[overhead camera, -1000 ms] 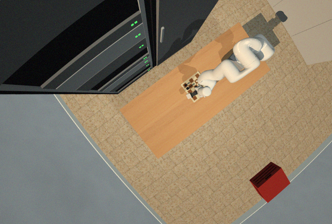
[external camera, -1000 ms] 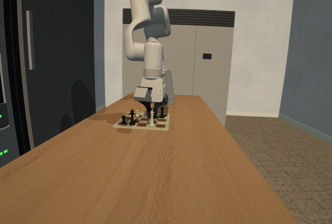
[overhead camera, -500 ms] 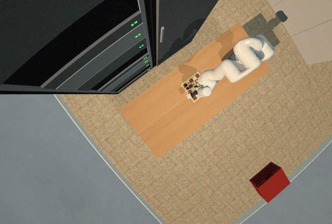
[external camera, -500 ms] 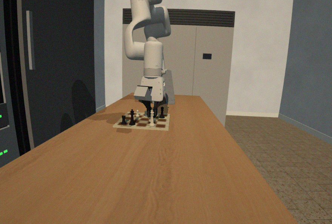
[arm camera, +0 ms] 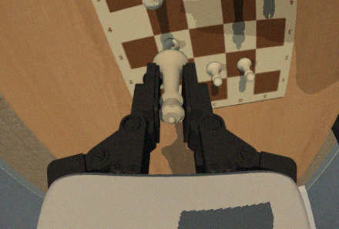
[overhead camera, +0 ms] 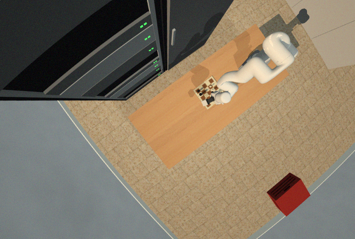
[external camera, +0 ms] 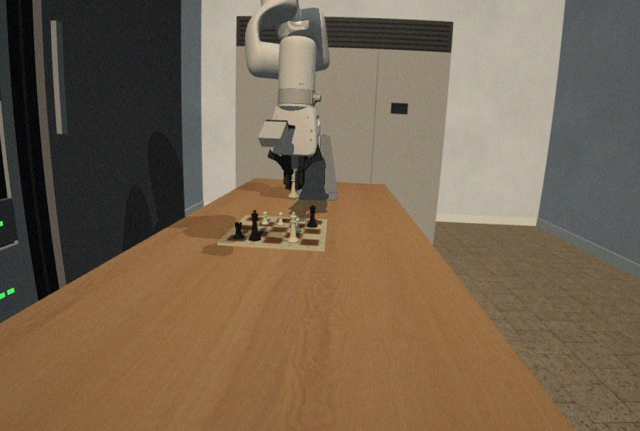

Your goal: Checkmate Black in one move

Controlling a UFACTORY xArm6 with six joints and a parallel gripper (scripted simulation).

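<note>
The tall white piece is 90 mm below my hand and 40 mm ahead of it. Also, from my hand: black chess piece (90 mm below, 80 mm to the right, 30 mm ahead); then chessboard (130 mm below, 40 mm behind, 30 mm to the right).
</note>
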